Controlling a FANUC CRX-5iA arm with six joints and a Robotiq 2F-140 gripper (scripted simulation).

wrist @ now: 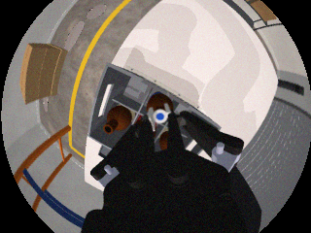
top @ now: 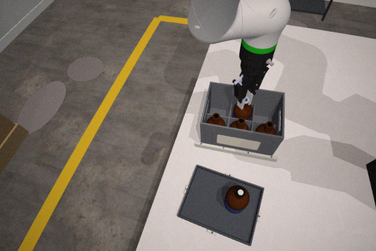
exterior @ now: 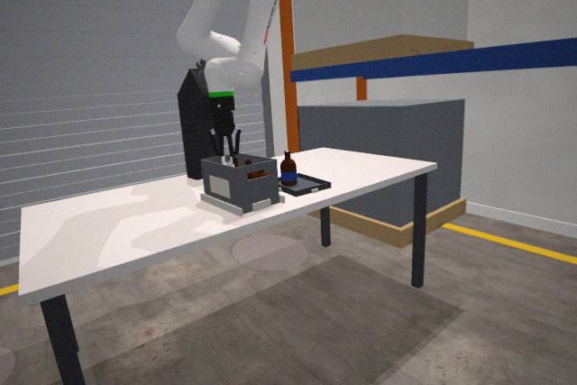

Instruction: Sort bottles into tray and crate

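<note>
Right now my hand is 10 mm past the grey crate, 40 mm to the right of it and 80 mm above it. From my hand the other things lie so: flat tray (40 mm behind, 340 mm to the left, 150 mm below).
</note>
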